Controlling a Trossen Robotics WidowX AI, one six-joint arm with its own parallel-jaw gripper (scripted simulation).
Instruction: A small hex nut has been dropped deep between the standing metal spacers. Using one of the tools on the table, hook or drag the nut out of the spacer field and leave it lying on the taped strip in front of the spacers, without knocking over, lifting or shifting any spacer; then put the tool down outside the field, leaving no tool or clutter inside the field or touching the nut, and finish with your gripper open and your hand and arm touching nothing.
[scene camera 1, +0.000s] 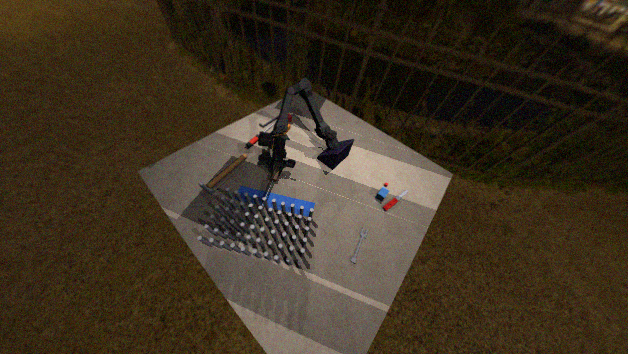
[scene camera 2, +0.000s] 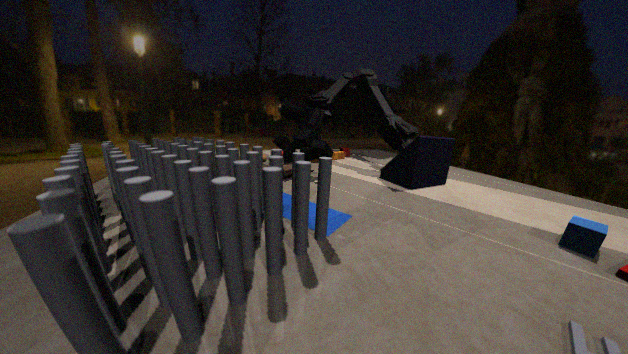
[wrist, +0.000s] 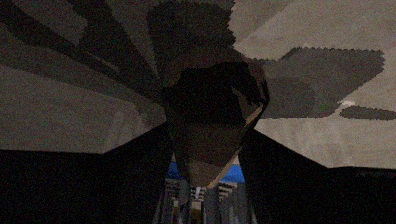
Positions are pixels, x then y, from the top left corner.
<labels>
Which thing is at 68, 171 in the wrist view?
The gripper.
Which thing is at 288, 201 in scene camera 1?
A blue taped strip.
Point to the gripper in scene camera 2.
At 290, 172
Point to a blue taped strip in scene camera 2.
335, 218
</labels>
